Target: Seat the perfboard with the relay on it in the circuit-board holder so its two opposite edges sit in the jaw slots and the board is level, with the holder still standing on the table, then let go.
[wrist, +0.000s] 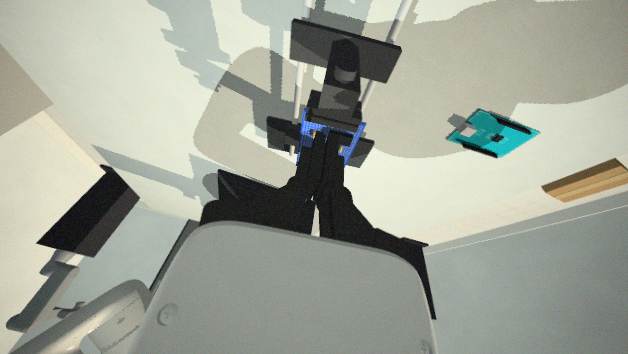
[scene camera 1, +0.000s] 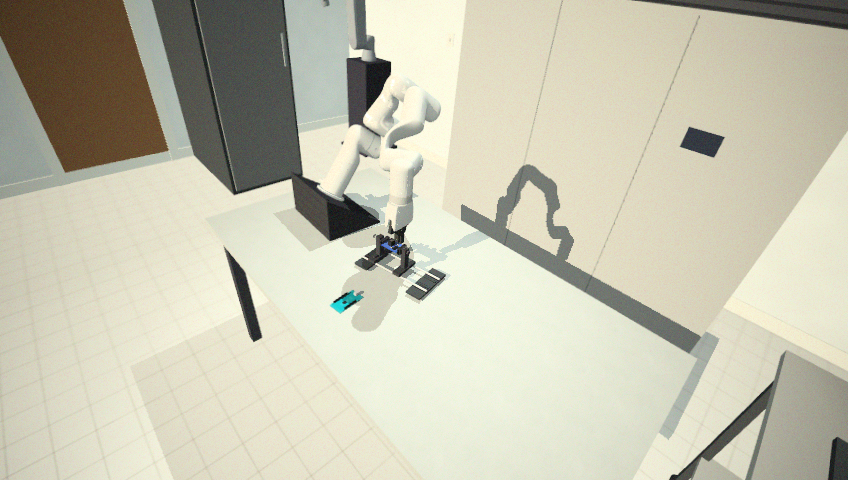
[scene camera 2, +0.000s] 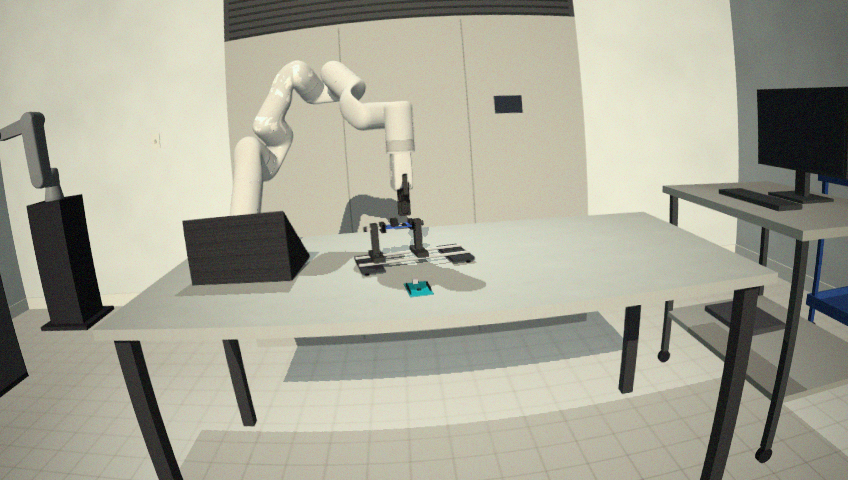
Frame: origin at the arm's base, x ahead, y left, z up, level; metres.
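Seen in the pictures: gripper, fingertip midpoint: [wrist: 322, 147] [scene camera 1: 399, 241] [scene camera 2: 404, 215]; arm's base, link origin: [scene camera 1: 330, 194] [scene camera 2: 243, 234].
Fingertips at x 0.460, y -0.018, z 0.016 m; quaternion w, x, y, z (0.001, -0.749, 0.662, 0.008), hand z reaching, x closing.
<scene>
Offsets run from my fingertips to a thing's top centre. Level surfaces: height alone.
The circuit-board holder @(dx +0.012, dy -0.001, dz -0.013 m) [scene camera 1: 405, 259] [scene camera 2: 374, 242] [wrist: 376, 61] stands on the table, its two dark jaw posts upright on pale rods. The blue perfboard @(dx -0.022, dy -0.009, dz -0.005 m) [scene camera 1: 389, 246] [scene camera 2: 397, 226] [wrist: 356, 140] lies between the jaws near the tops of the posts and looks about level. Whether both edges sit in the slots is too small to tell; the near jaw in the wrist view is hidden by the fingers. My gripper [scene camera 1: 399, 239] [scene camera 2: 404, 213] [wrist: 322, 147] is shut and empty, pointing down right over the perfboard, its fingertips covering the relay in the wrist view. Any contact cannot be told.
A teal circuit board @(dx +0.013, dy -0.239, dz -0.117 m) [scene camera 1: 341, 303] [scene camera 2: 418, 290] [wrist: 511, 138] lies flat on the table @(dz -0.130 m) [scene camera 1: 505, 368] [scene camera 2: 565, 261] beside the holder. The black wedge-shaped arm base [scene camera 1: 312, 205] [scene camera 2: 238, 249] stands at the table's left end. A side desk with a monitor [scene camera 2: 800, 130] stands to the right.
</scene>
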